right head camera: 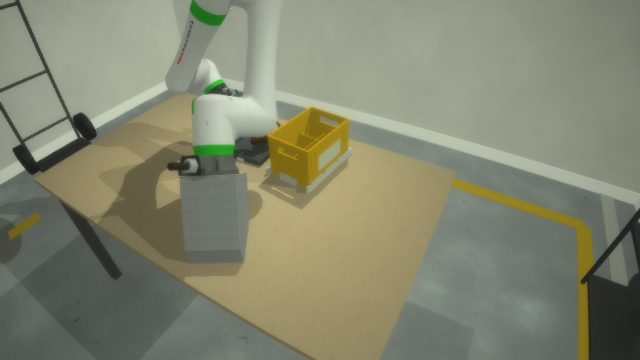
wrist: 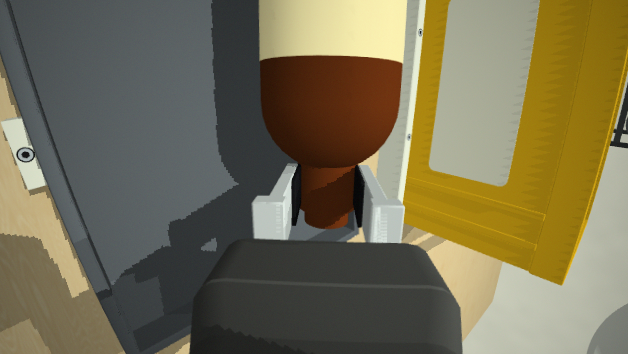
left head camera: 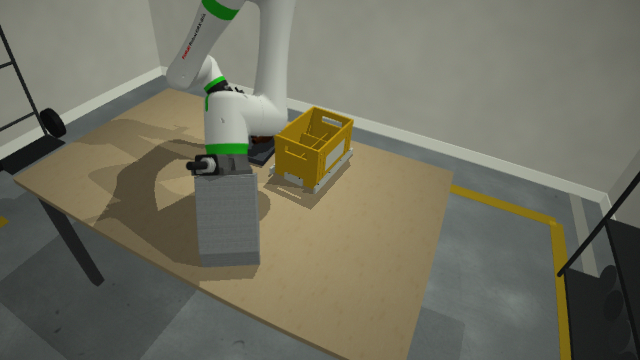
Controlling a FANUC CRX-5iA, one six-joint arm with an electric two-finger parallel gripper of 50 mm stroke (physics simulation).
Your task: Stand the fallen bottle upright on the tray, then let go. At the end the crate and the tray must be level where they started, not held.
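Seen in the pictures: gripper, fingertip midpoint: (right head camera: 255, 138) (wrist: 327, 183) (left head camera: 256, 137); arm's base, origin of the base link: (right head camera: 215, 174) (left head camera: 228, 174).
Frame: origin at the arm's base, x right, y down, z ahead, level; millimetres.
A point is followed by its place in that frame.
Note:
The brown bottle (left head camera: 261, 139) @(x -130, y 123, z 363 mm) (right head camera: 259, 141) @(x -129, y 126, z 357 mm) (wrist: 330, 110) @(x -171, y 98, z 403 mm), with a cream label, lies on its side over the dark grey tray (left head camera: 262, 154) @(x -115, y 181, z 344 mm) (right head camera: 252, 155) @(x -146, y 181, z 321 mm) (wrist: 125, 100) @(x -235, y 181, z 408 mm). A band of its shadow shows on the tray beside it; I cannot tell whether it touches the tray. My gripper (wrist: 327, 183) @(x -151, y 120, z 360 mm) is shut on the bottle's neck, with one black pad on each side. In both head views the arm hides the fingers and the neck. The yellow crate (left head camera: 300, 167) @(x 106, y 109, z 267 mm) (right head camera: 290, 165) @(x 93, y 105, z 268 mm) (wrist: 555, 125) @(x -1, y 43, z 389 mm) stands upright and looks level, close beside the tray.
The crate sits on a low white base (left head camera: 331, 172) @(x 192, y 161, z 361 mm) (right head camera: 327, 172) @(x 193, y 167, z 369 mm). The arm stands on a grey block (left head camera: 227, 220) @(x 83, y 48, z -118 mm) (right head camera: 215, 215) @(x 92, y 41, z -105 mm) on the wooden table (left head camera: 360, 225) @(x 387, y 186, z 182 mm) (right head camera: 345, 225) @(x 375, y 187, z 177 mm). A white bracket (wrist: 30, 172) @(x -280, y 171, z 381 mm) shows at the tray's left edge in the wrist view.

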